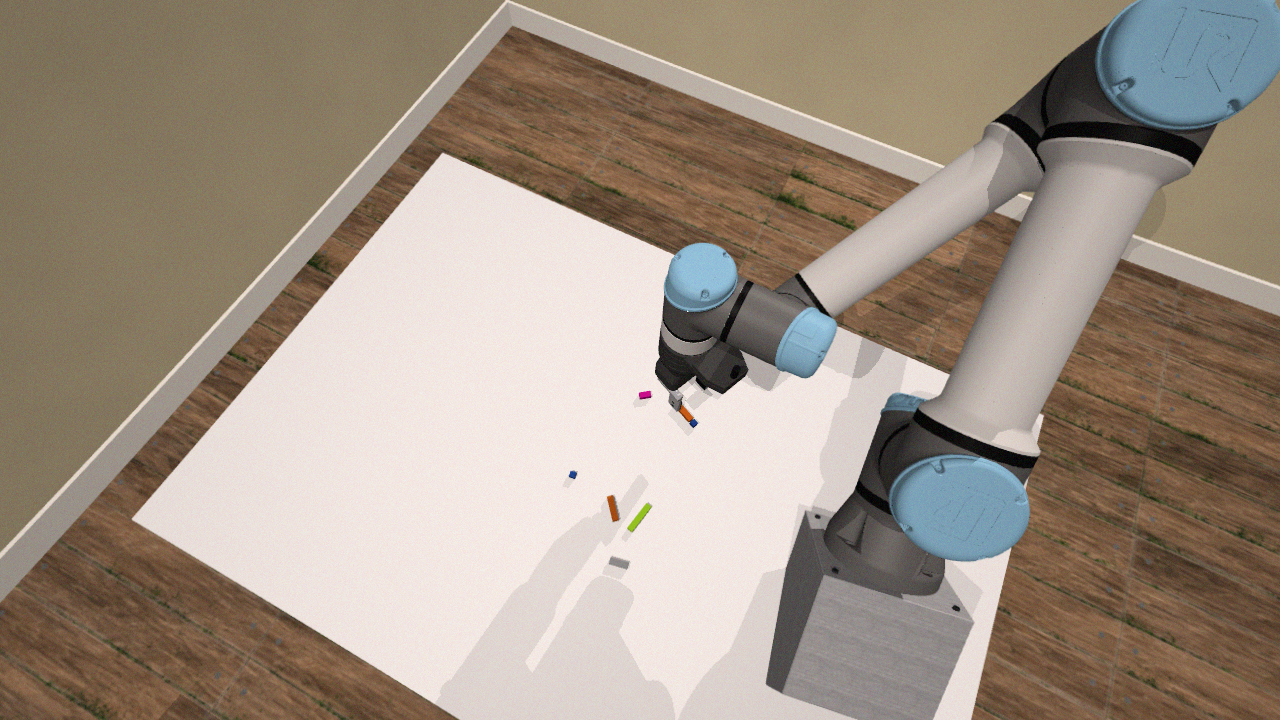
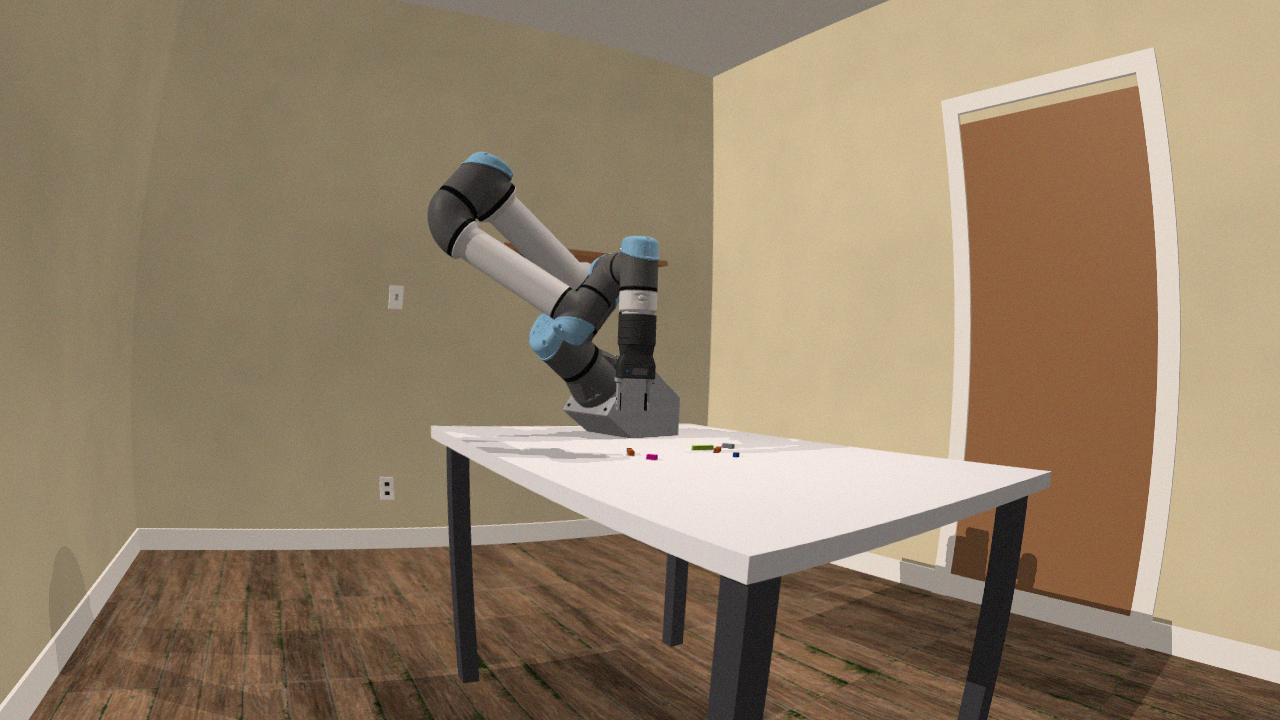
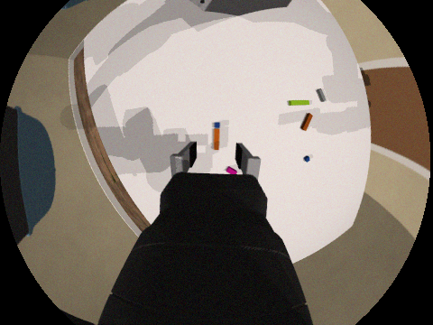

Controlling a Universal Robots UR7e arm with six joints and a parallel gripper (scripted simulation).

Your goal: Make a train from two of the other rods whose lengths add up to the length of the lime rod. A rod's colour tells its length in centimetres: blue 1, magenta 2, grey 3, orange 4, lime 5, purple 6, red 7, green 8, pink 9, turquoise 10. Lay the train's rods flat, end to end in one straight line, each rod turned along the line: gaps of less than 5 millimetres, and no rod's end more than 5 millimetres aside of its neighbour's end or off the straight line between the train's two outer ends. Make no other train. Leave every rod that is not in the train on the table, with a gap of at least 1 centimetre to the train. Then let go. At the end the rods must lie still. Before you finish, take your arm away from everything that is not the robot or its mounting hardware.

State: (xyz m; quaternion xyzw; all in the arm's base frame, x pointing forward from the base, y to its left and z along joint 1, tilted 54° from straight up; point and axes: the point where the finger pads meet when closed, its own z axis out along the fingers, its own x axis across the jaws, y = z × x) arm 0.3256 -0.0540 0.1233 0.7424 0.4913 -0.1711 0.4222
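The magenta rod lies 10 cm below my hand and 7 cm ahead of it. Also, from my hand: lime rod (19 cm to the left, 10 cm below); grey rod (27 cm to the left, 10 cm below).
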